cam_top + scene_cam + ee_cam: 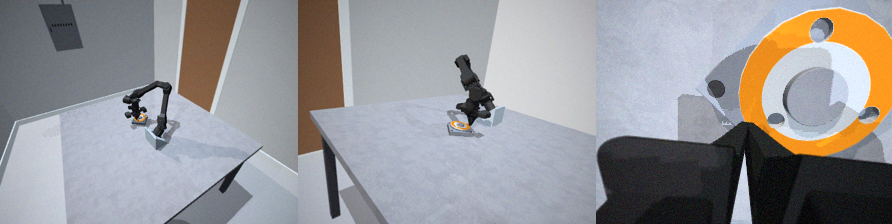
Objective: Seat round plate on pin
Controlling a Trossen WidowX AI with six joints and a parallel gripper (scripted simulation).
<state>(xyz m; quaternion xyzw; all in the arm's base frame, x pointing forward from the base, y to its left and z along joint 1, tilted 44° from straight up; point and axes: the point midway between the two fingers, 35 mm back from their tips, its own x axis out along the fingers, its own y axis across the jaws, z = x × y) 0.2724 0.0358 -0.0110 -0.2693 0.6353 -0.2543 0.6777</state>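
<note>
My gripper tip is now 3 cm short of the square grey base, 4 cm to the left of it and 2 cm above it.
</note>
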